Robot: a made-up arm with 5 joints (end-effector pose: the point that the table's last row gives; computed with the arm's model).
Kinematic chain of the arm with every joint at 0, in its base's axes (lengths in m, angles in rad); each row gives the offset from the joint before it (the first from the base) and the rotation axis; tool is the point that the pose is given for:
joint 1: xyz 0 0 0.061 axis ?
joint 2: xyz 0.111 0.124 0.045 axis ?
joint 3: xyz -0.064 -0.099 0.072 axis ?
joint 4: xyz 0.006 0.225 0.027 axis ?
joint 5: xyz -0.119 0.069 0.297 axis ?
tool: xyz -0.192 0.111 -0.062
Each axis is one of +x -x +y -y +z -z.
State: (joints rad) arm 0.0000 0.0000 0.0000 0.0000 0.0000
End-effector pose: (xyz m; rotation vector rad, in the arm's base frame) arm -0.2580 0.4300 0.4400 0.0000 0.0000 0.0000
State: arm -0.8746 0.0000 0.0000 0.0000 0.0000
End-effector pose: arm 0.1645 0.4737 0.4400 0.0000 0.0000 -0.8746
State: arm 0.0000 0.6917 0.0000 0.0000 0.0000
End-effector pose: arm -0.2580 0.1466 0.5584 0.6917 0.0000 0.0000
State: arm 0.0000 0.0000 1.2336 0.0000 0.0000
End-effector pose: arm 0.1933 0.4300 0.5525 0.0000 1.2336 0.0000
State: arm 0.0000 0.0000 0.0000 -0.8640 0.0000
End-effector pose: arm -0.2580 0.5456 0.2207 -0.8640 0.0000 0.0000
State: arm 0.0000 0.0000 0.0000 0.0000 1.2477
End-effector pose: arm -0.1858 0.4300 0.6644 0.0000 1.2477 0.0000
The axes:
joint 1: +z
joint 2: +x
joint 3: +y
joint 4: +x
joint 5: +y

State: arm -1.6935 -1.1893 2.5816 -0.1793 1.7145
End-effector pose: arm -0.0233 -0.4283 -0.3539 -1.5661 -0.6670 -0.1866
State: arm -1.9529 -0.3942 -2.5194 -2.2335 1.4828
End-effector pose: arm 0.3942 -0.6357 0.2264 0.3706 1.1544 2.0321
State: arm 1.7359 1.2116 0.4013 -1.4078 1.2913
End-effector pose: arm -0.2199 -0.2293 0.7123 -1.5196 0.6521 1.5932
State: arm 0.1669 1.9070 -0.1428 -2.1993 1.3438
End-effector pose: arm -0.1632 0.2992 0.5994 -0.2774 1.3750 -0.1670
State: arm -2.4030 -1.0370 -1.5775 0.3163 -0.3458
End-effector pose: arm 0.1968 0.0797 -0.2062 -1.5340 -0.1833 -0.7814
